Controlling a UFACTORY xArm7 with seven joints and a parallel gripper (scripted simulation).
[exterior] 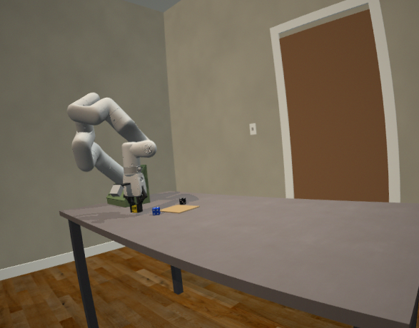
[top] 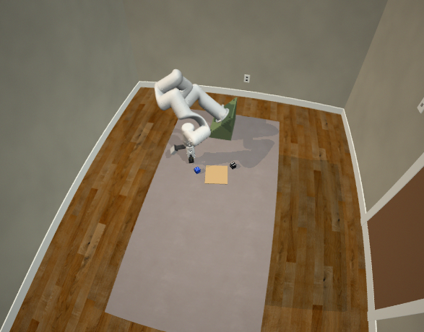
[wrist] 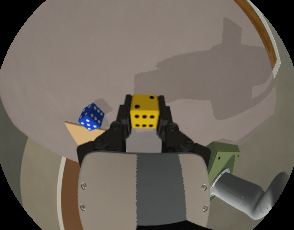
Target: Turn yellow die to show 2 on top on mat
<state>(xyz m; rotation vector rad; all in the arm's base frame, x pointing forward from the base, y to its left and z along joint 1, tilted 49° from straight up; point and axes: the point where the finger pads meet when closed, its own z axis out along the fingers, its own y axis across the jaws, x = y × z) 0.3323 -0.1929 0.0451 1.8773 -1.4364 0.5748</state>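
Now: hand 8 cm short of the tan mat, 18 cm to the right of it and 3 cm above it. Round my hand: blue die (7 cm ahead, 5 cm to the left, 2 cm below); yellow die (1 cm below); black die (27 cm to the left, 2 cm below).
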